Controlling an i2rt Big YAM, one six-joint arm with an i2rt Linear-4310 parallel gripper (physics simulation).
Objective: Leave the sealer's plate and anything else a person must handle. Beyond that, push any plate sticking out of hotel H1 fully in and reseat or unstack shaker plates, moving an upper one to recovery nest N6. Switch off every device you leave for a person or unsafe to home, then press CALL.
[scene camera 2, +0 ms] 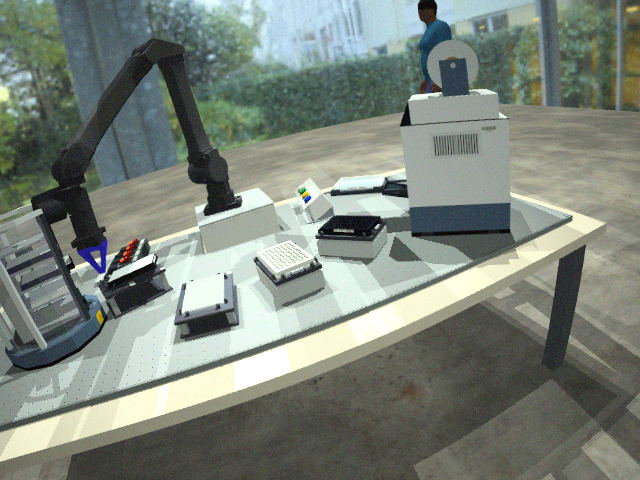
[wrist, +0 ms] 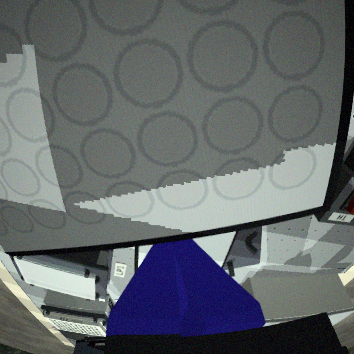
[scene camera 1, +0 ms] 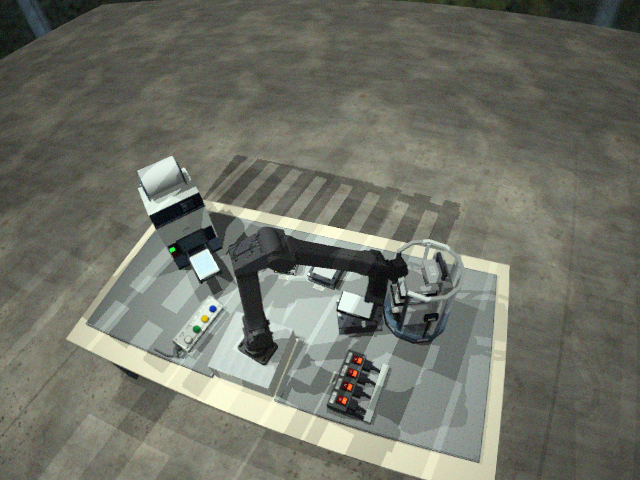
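Where they show: gripper, fingertip midpoint: (scene camera 2: pixel 102 273) (scene camera 1: pixel 375 302); arm's base, link origin: (scene camera 2: pixel 223 207) (scene camera 1: pixel 258 348).
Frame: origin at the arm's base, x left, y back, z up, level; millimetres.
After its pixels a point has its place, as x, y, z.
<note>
My gripper (scene camera 2: pixel 101 269) {-276, -356, 12} (wrist: pixel 172 241) {-276, -356, 12} is shut and empty, low between nest N6 and hotel H1. A dark-rimmed plate surface with rows of circles (wrist: pixel 167 137) fills the upper wrist view, very near the camera. Hotel H1 (scene camera 2: pixel 67 338) {-326, -524, -47} holds plates on several levels; how far each sticks out is unclear. A white-topped plate (scene camera 1: pixel 355 303) {-210, -324, -3} (scene camera 2: pixel 133 269) {-200, -344, -1} lies tilted on nest N6. A white well plate (scene camera 2: pixel 287 256) {168, -425, -19} (wrist: pixel 75 325) {152, -419, -20} sits on a shaker. The sealer (scene camera 1: pixel 180 206) {529, -257, 225} (scene camera 2: pixel 457 170) {583, -385, 75} has a plate (scene camera 1: pixel 204 263) {395, -172, 35} (scene camera 2: pixel 359 183) {391, -199, 36} on its extended tray. Several switches on the power strip (scene camera 1: pixel 348 379) {-317, -72, -47} glow red.
The button panel (scene camera 1: pixel 197 324) {259, 46, -16} (scene camera 2: pixel 316 205) {280, -80, -36} stands between the sealer and the arm's base block (scene camera 2: pixel 237 229) {38, -103, -46}. A nest with a white plate (scene camera 2: pixel 206 294) {-8, -473, -40} stands before N6. A device with a black plate (scene camera 2: pixel 351 227) {323, -350, -19} stands near the sealer. A person (scene camera 2: pixel 434 41) stands in the background.
</note>
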